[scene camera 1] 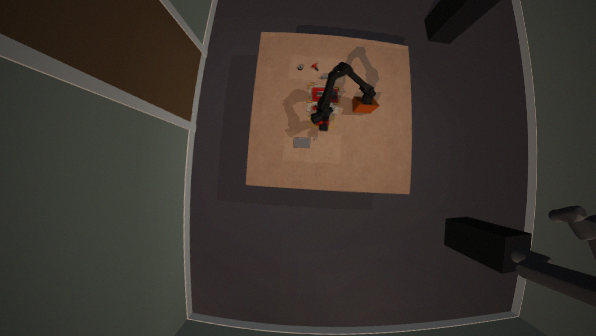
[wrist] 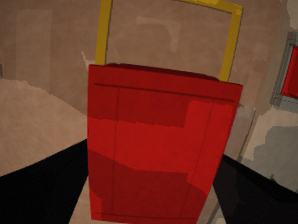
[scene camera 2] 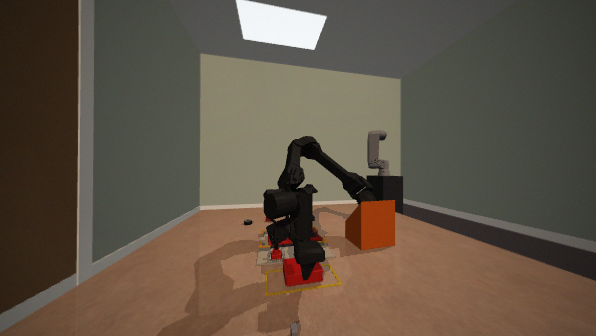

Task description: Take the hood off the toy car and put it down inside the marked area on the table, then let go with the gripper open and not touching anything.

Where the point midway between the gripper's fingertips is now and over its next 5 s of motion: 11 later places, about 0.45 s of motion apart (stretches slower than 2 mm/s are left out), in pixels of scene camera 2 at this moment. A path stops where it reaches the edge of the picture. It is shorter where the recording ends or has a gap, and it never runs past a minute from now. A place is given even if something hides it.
My gripper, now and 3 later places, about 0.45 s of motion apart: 301, 270; 301, 272; 303, 270; 300, 247
